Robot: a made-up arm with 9 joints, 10 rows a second.
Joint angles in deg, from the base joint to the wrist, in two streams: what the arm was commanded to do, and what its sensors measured. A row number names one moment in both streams.
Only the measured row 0 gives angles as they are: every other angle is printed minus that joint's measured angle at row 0.
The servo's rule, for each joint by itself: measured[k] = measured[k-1] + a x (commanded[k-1-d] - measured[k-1]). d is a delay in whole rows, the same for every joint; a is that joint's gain. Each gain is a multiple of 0.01, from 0.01 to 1. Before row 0 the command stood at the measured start. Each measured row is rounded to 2 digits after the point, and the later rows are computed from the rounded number. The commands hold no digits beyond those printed.
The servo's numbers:
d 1
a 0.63 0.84 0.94 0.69 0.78 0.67 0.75 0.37 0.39
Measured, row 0:
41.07, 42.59, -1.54, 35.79, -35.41, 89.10, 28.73, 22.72, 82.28
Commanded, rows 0 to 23:
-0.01, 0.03, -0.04, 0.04, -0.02, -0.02, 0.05, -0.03, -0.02
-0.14, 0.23, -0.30, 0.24, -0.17, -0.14, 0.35, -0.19, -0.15
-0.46, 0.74, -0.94, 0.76, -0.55, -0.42, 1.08, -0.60, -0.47
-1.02, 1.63, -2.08, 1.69, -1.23, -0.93, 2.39, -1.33, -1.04
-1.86, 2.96, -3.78, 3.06, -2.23, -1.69, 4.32, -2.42, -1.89
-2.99, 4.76, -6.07, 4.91, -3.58, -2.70, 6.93, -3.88, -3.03
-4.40, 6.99, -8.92, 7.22, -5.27, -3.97, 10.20, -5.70, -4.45
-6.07, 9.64, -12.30, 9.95, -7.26, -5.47, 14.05, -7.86, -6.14
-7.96, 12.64, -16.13, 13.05, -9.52, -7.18, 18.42, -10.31, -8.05
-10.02, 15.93, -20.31, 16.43, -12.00, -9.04, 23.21, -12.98, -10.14
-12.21, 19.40, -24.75, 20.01, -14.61, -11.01, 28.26, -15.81, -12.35
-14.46, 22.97, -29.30, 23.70, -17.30, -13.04, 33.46, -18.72, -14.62
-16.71, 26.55, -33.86, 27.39, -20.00, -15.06, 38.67, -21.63, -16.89
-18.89, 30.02, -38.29, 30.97, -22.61, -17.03, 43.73, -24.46, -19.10
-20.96, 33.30, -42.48, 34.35, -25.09, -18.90, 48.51, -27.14, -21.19
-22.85, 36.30, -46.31, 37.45, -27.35, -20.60, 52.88, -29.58, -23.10
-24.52, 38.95, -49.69, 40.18, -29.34, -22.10, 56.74, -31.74, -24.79
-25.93, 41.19, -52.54, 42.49, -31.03, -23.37, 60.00, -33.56, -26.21
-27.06, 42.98, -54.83, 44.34, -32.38, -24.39, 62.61, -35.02, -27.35
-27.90, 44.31, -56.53, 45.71, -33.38, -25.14, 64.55, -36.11, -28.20
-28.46, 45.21, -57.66, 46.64, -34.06, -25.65, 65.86, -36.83, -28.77
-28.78, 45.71, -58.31, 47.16, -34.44, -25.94, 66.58, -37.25, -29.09
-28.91, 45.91, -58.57, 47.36, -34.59, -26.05, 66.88, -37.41, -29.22
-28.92, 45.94, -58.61, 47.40, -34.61, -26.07, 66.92, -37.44, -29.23
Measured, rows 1 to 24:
0.00, 0.00, 0.00, 0.00, 0.00, 0.00, 0.00, 0.00, 0.00
-0.01, 0.03, -0.04, 0.03, -0.02, -0.01, 0.04, -0.01, -0.01
-0.09, 0.20, -0.28, 0.17, -0.14, -0.10, 0.27, -0.08, -0.06
-0.32, 0.65, -0.90, 0.58, -0.46, -0.31, 0.88, -0.27, -0.22
-0.76, 1.47, -2.01, 1.35, -1.06, -0.73, 2.01, -0.66, -0.54
-1.45, 2.72, -3.67, 2.53, -1.97, -1.37, 3.74, -1.31, -1.07
-2.42, 4.43, -5.93, 4.17, -3.23, -2.26, 6.13, -2.26, -1.83
-3.67, 6.58, -8.74, 6.27, -4.82, -3.41, 9.18, -3.53, -2.85
-5.18, 9.15, -12.09, 8.81, -6.72, -4.79, 12.83, -5.13, -4.13
-6.93, 12.08, -15.89, 11.74, -8.90, -6.39, 17.02, -7.05, -5.66
-8.88, 15.31, -20.04, 14.98, -11.32, -8.17, 21.66, -9.24, -7.41
-10.98, 18.75, -24.47, 18.45, -13.89, -10.07, 26.61, -11.67, -9.34
-13.17, 22.29, -29.01, 22.07, -16.55, -12.06, 31.75, -14.28, -11.40
-15.40, 25.87, -33.57, 25.74, -19.24, -14.07, 36.94, -17.00, -13.54
-17.60, 29.36, -38.01, 29.35, -21.87, -16.05, 42.03, -19.76, -15.71
-19.72, 32.67, -42.21, 32.80, -24.38, -17.96, 46.89, -22.49, -17.85
-21.69, 35.72, -46.06, 36.01, -26.70, -19.73, 51.38, -25.11, -19.90
-23.47, 38.43, -49.47, 38.89, -28.76, -21.32, 55.40, -27.56, -21.81
-25.02, 40.75, -52.36, 41.37, -30.53, -22.69, 58.85, -29.78, -23.53
-26.31, 42.62, -54.68, 43.42, -31.97, -23.83, 61.67, -31.72, -25.02
-27.31, 44.04, -56.42, 45.00, -33.07, -24.71, 63.83, -33.34, -26.26
-28.03, 45.02, -57.59, 46.13, -33.84, -25.34, 65.35, -34.63, -27.24
-28.50, 45.60, -58.27, 46.84, -34.31, -25.74, 66.27, -35.60, -27.96
-28.76, 45.86, -58.55, 47.20, -34.53, -25.95, 66.73, -36.27, -28.45

